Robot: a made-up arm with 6 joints.
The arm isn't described. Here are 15 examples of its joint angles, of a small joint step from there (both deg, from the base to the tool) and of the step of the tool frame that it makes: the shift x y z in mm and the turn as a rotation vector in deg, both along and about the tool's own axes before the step.
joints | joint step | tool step
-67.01 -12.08 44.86 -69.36 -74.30 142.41 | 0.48 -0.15 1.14 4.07 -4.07 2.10 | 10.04 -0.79 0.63 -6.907 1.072 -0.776
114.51 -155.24 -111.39 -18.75 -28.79 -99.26 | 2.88 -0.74 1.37 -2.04 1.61 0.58 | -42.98 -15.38 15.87 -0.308 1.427 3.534
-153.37 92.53 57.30 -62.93 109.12 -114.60 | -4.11 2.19 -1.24 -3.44 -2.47 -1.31 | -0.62 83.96 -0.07 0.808 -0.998 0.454
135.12 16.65 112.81 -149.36 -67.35 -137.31 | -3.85 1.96 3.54 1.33 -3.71 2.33 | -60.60 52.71 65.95 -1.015 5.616 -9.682
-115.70 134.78 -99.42 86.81 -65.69 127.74 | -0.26 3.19 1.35 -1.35 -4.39 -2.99 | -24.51 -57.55 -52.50 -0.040 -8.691 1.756
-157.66 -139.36 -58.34 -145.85 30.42 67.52 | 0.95 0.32 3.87 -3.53 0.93 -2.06 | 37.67 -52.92 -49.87 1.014 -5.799 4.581
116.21 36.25 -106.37 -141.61 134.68 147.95 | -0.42 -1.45 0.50 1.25 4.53 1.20 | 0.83 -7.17 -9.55 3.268 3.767 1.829
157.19 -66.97 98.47 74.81 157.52 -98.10 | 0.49 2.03 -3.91 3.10 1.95 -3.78 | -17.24 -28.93 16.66 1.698 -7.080 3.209
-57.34 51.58 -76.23 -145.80 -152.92 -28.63 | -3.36 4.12 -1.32 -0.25 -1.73 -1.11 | -40.69 26.36 -58.99 0.712 4.310 3.059
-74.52 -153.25 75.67 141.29 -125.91 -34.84 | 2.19 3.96 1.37 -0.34 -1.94 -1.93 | 41.38 77.60 -67.60 5.235 1.381 6.175
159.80 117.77 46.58 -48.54 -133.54 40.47 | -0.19 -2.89 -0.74 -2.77 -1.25 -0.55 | -40.85 55.88 35.56 -4.336 -2.381 1.802
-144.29 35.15 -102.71 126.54 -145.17 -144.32 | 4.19 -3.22 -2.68 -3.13 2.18 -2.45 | -32.70 -20.92 100.38 -6.088 0.356 -0.546
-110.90 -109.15 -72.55 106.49 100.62 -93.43 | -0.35 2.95 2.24 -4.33 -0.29 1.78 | 88.44 1.32 -54.99 -2.132 5.275 -5.879
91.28 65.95 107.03 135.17 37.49 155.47 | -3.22 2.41 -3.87 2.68 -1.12 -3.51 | 30.47 48.42 21.32 3.217 0.690 -3.232
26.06 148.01 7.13 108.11 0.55 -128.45 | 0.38 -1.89 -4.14 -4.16 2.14 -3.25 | -111.40 -32.22 69.54 4.409 -3.241 8.938
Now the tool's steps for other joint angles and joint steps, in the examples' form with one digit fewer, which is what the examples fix.
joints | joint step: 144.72 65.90 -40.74 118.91 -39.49 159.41 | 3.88 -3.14 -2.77 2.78 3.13 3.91
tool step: -38.0 -25.9 148.1 -2.77 13.40 1.57
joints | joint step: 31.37 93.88 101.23 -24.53 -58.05 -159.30 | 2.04 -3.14 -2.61 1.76 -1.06 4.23
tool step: 56.4 80.4 -37.4 -0.07 -0.79 -6.47
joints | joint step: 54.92 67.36 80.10 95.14 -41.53 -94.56 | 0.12 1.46 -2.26 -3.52 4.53 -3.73
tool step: -19.1 -8.0 -14.8 -1.02 -4.97 6.37
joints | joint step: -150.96 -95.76 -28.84 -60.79 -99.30 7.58 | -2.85 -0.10 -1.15 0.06 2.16 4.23
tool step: -27.5 59.5 -34.8 -0.25 4.22 -1.22
